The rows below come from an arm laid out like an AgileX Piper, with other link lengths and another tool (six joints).
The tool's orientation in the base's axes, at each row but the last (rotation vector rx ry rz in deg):
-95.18 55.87 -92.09
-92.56 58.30 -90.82
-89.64 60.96 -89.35
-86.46 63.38 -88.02
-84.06 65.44 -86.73
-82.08 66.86 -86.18
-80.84 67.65 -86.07
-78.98 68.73 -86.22
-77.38 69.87 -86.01
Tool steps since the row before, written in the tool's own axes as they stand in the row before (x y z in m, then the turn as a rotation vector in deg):
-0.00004 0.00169 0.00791 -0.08 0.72 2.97
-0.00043 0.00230 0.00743 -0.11 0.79 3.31
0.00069 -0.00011 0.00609 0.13 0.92 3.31
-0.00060 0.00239 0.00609 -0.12 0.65 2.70
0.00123 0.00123 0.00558 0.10 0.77 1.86
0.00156 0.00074 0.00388 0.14 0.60 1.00
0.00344 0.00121 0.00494 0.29 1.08 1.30
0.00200 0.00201 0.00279 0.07 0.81 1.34
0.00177 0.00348 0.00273 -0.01 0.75 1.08
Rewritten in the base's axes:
0.00774 -0.00133 -0.00196 2.90 -0.49 -0.84
0.00721 -0.00127 -0.00265 3.23 -0.52 -0.94
0.00603 -0.00107 0.00007 3.21 -0.79 -0.95
0.00591 -0.00096 -0.00271 2.64 -0.40 -0.77
0.00534 -0.00217 -0.00097 1.78 -0.56 -0.77
0.00364 -0.00217 -0.00035 0.93 -0.44 -0.56
0.00442 -0.00425 -0.00027 1.18 -0.76 -0.98
0.00237 -0.00286 -0.00143 1.27 -0.48 -0.79
0.00223 -0.00300 -0.00295 1.02 -0.35 -0.75

